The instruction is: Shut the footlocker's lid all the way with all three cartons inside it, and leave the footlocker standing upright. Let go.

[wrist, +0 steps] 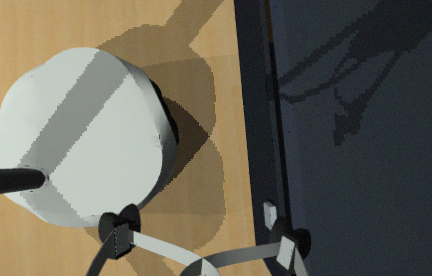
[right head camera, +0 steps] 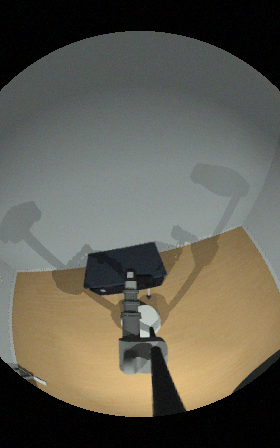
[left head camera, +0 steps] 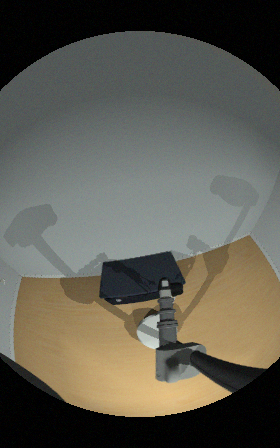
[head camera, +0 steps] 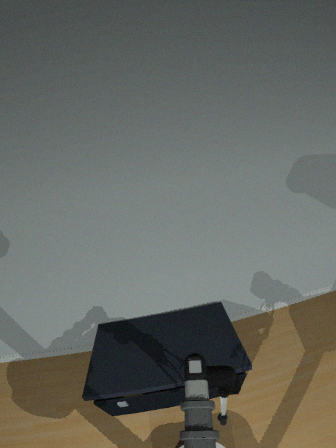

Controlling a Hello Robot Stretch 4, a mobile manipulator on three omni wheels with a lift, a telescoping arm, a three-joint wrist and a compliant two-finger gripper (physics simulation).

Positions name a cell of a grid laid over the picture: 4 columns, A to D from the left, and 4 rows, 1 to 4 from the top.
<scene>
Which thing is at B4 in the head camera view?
A dark navy footlocker.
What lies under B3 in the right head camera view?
A dark navy footlocker.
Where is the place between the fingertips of my gripper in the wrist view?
B4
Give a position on a dark navy footlocker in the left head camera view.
B3
</scene>
